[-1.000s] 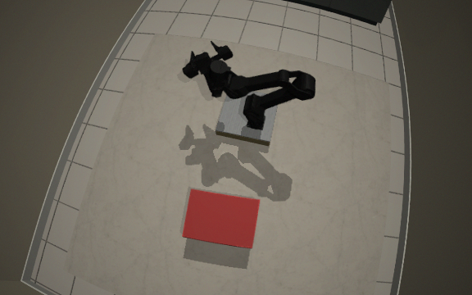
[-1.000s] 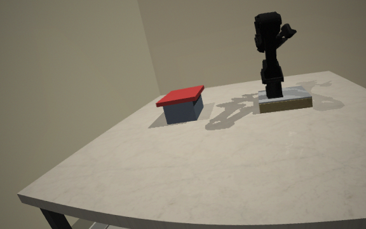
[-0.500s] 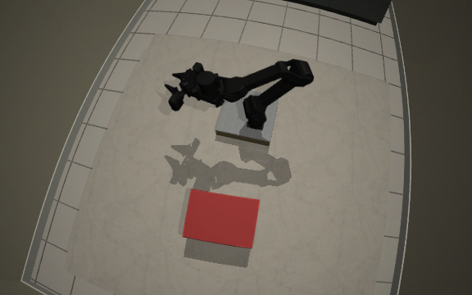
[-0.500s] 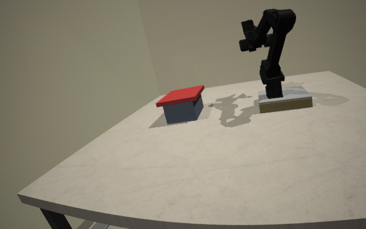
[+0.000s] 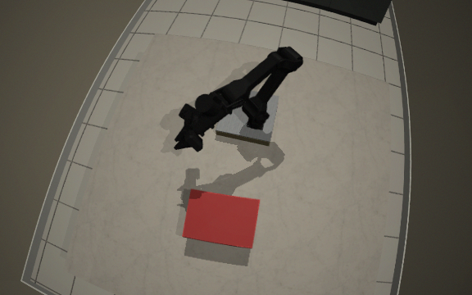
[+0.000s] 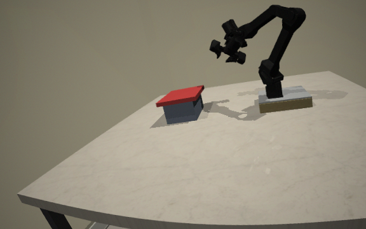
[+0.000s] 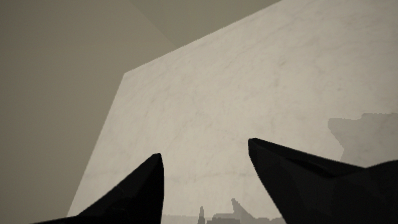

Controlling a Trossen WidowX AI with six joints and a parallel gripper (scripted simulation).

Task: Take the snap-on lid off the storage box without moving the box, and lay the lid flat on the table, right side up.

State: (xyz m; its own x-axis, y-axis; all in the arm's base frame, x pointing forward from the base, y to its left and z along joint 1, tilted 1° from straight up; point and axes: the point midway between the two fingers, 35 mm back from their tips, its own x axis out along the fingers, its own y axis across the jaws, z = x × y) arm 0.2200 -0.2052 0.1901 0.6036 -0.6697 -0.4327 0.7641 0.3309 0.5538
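Now: the flat red lid 200 mm to the left of my gripper tip, 180 mm ahead of it and 110 mm below it. From my gripper tip the other things lie so: blue-grey storage box (200 mm to the left, 180 mm ahead, 160 mm below).
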